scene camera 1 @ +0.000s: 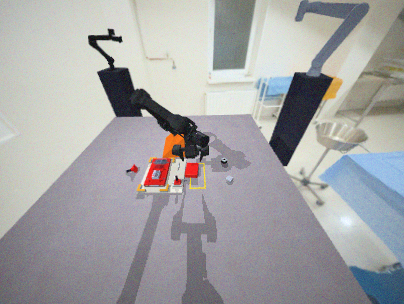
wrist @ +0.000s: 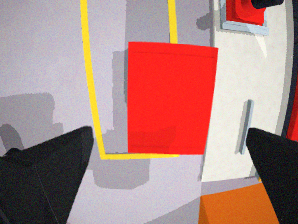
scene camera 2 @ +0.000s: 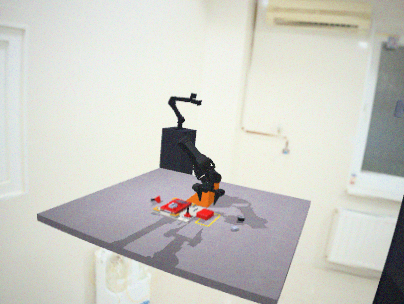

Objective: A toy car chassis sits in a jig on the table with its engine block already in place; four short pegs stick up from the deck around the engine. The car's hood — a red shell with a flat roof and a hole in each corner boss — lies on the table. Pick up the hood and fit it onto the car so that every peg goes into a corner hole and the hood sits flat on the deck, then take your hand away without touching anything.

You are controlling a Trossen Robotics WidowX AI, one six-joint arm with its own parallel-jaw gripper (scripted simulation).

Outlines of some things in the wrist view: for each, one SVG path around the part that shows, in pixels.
My gripper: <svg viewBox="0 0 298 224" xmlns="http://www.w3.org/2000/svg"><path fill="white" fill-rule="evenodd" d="M249 128L246 137L247 152L250 153L251 161L255 165L255 171L258 172L259 179L261 179L263 186L265 186L267 196L269 196L271 206L273 206L274 212L277 214L279 224L298 224L298 141L277 136L275 133L266 132L263 129ZM90 125L84 125L84 127L74 129L73 132L53 137L53 139L43 141L39 145L33 145L32 148L29 147L23 149L23 151L13 152L12 155L9 153L8 156L0 157L0 224L67 224L74 198L76 198L78 188L80 188L81 181L84 179L82 176L84 176L86 167L88 167L90 153L92 153L94 145L93 132Z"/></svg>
A red hood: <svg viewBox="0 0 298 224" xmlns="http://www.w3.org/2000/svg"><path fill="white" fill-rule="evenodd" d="M128 41L128 153L204 155L206 136L208 136L210 109L212 109L214 87L216 87L218 48L205 47L205 45L154 43L154 41Z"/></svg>
